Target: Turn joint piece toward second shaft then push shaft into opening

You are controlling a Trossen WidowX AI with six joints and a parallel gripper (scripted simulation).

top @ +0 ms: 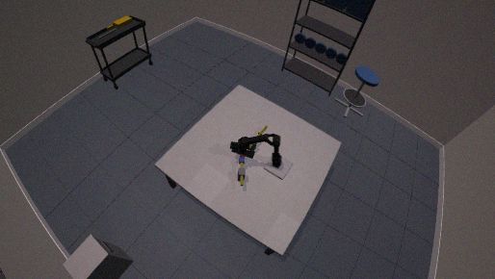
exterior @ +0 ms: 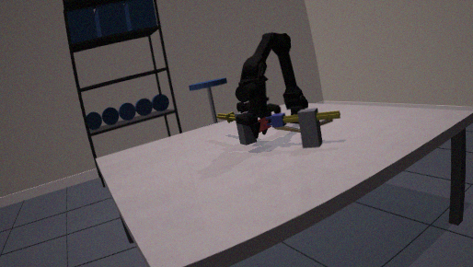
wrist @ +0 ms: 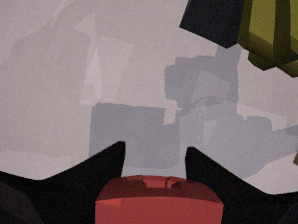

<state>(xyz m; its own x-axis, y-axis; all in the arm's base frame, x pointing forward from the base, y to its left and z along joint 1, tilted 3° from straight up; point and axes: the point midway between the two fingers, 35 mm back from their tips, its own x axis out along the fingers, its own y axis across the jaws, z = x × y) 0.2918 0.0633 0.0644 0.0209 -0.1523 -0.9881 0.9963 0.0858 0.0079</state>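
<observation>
The red joint piece lies 2 cm to the left of my gripper tip and 4 cm above it.
</observation>
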